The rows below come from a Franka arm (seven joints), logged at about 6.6 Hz.
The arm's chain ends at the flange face. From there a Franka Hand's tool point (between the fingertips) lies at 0.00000 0.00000 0.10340 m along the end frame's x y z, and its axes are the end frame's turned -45 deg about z.
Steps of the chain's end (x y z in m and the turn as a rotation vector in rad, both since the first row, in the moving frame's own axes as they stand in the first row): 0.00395 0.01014 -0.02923 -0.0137 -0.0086 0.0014; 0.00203 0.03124 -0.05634 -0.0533 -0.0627 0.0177; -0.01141 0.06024 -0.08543 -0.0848 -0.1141 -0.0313; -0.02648 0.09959 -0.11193 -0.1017 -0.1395 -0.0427; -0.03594 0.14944 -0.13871 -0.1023 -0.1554 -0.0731
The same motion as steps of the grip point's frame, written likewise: -0.00601 0.01033 -0.02924 -0.0036 -0.0158 0.0014; -0.02912 0.02276 -0.05669 0.0066 -0.0820 0.0177; -0.06519 0.03262 -0.08647 0.0207 -0.1406 -0.0313; -0.10675 0.04932 -0.11347 0.0267 -0.1706 -0.0427; -0.14994 0.07709 -0.14049 0.0375 -0.1822 -0.0731
